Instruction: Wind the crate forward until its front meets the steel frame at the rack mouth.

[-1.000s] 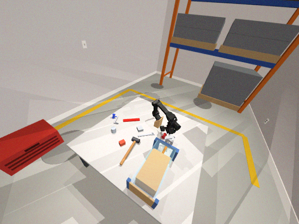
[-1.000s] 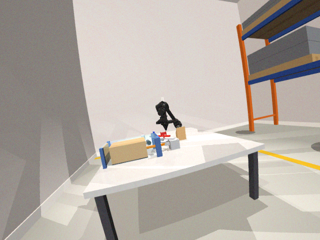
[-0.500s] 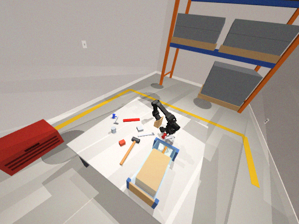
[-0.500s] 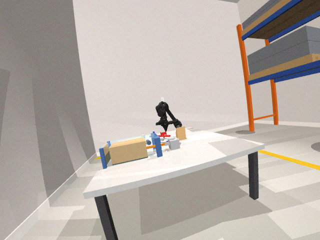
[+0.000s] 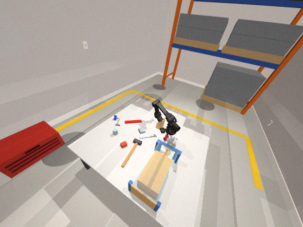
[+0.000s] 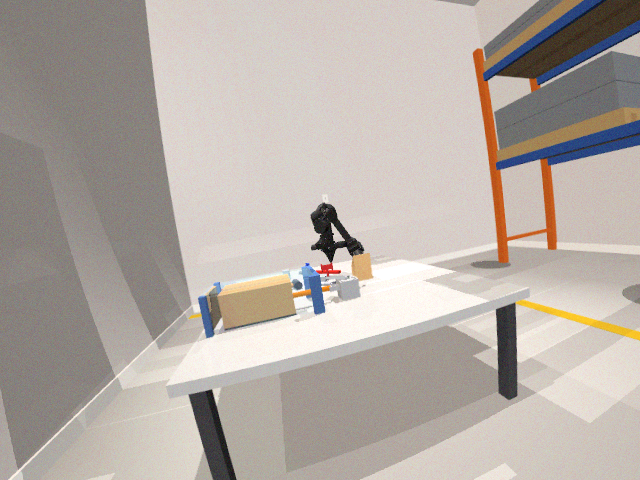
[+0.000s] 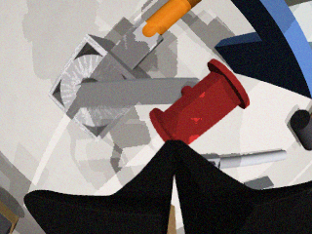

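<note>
My gripper tip is now 3 cm short of the red knob and 3 cm above it. The rest, counted from my gripper tip: grey hand winch: 14 cm below, 7 cm behind, 5 cm to the left; then frame: 10 cm ahead, 9 cm to the left, 6 cm below; then red-knobbed winch handle: 6 cm below, 3 cm to the left, 1 cm behind.
</note>
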